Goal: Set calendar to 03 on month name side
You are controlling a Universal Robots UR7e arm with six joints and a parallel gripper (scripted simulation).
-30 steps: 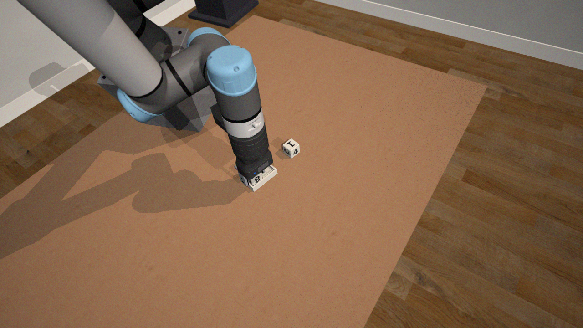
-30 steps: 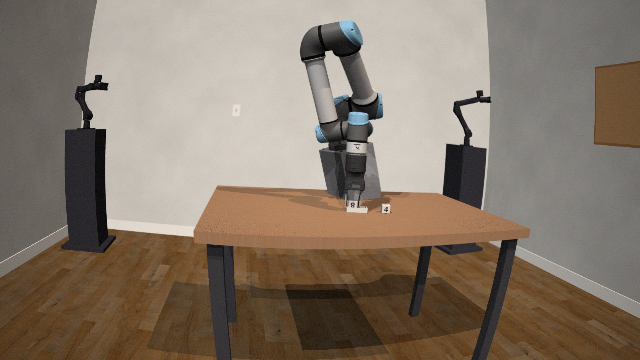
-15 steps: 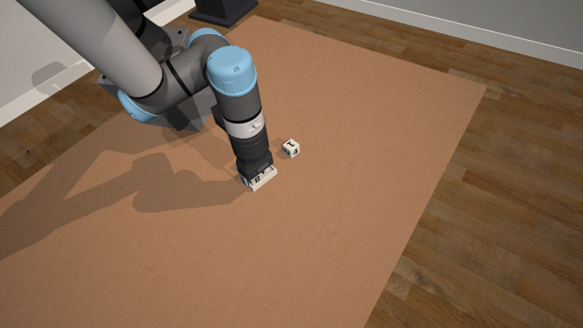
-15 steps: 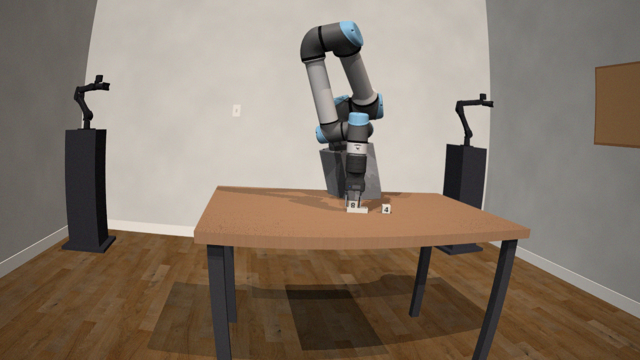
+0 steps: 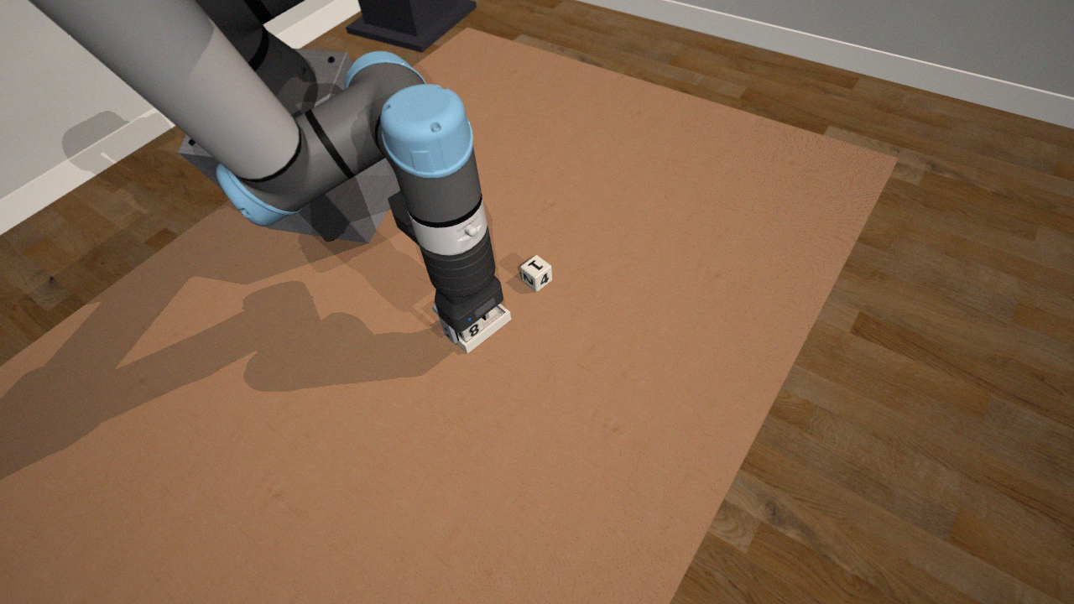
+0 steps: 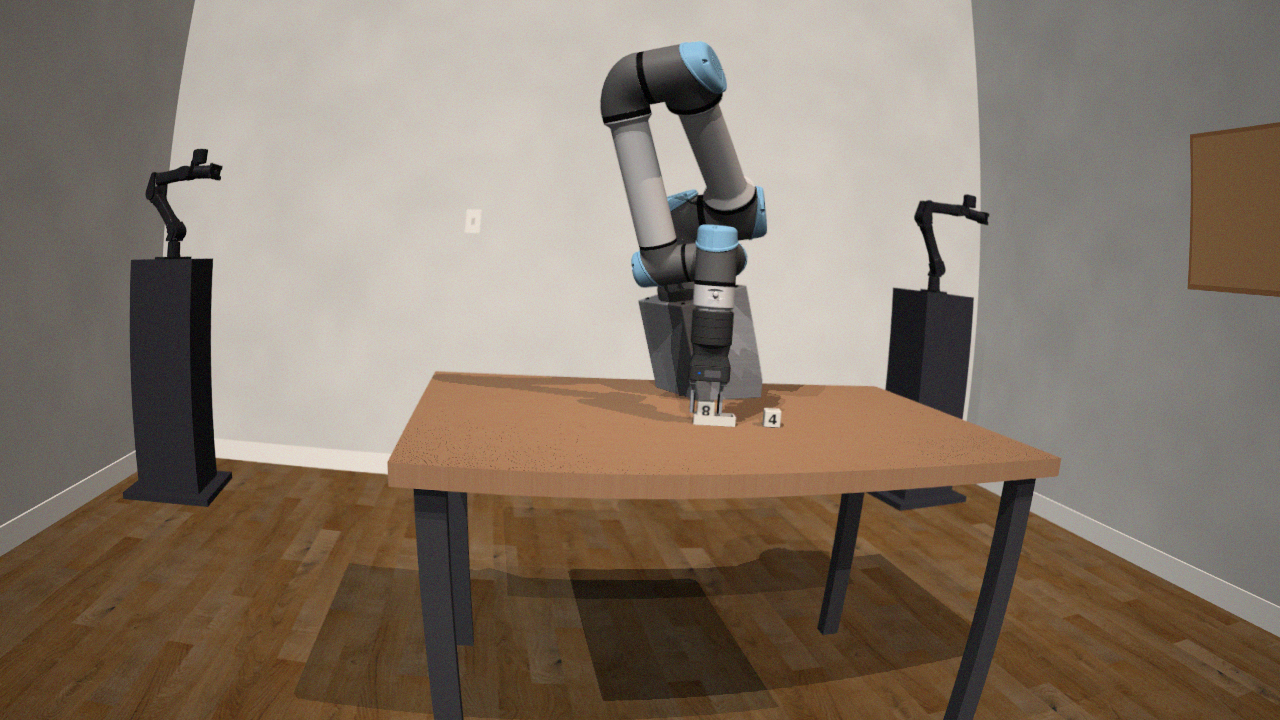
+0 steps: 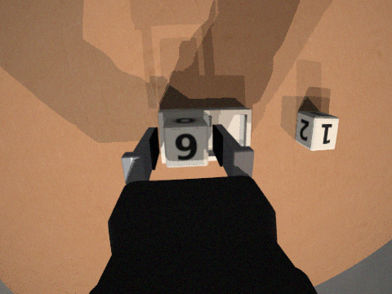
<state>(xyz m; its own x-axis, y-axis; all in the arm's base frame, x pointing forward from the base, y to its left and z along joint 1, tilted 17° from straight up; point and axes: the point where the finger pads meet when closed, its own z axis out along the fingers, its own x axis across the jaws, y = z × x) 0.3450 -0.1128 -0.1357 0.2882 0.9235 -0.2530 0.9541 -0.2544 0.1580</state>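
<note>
My gripper is now 20 mm to the right of the white tray and 30 mm above it.
</note>
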